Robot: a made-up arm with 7 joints. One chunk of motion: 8 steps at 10 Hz.
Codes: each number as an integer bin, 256 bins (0 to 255) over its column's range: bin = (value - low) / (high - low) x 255, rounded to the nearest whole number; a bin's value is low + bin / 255 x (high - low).
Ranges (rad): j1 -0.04..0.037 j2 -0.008..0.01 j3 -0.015..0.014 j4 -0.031..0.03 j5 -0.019..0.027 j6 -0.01..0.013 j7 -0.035..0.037
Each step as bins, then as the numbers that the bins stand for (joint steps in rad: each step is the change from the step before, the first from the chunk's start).
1 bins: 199 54 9 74 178 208 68
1 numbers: 0.02009 -0.00419 -0.01398 -0.01330 0.01311 0.00876 -0.01580
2 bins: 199 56 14 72 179 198 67
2 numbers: 0.02009 -0.00405 -0.01341 -0.01378 0.01329 0.00786 -0.01608
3 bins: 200 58 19 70 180 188 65
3 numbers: 0.02039 -0.00391 -0.01284 -0.01425 0.01347 0.00696 -0.01665
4 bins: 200 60 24 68 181 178 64
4 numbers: 0.02039 -0.00376 -0.01227 -0.01473 0.01365 0.00605 -0.01693
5 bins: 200 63 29 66 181 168 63
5 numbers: 0.02039 -0.00355 -0.01170 -0.01521 0.01365 0.00515 -0.01721
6 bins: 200 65 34 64 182 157 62
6 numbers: 0.02039 -0.00341 -0.01113 -0.01569 0.01383 0.00416 -0.01749
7 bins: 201 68 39 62 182 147 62
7 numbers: 0.02069 -0.00320 -0.01056 -0.01617 0.01383 0.00326 -0.01749
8 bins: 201 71 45 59 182 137 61
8 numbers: 0.02069 -0.00299 -0.00988 -0.01689 0.01383 0.00236 -0.01778
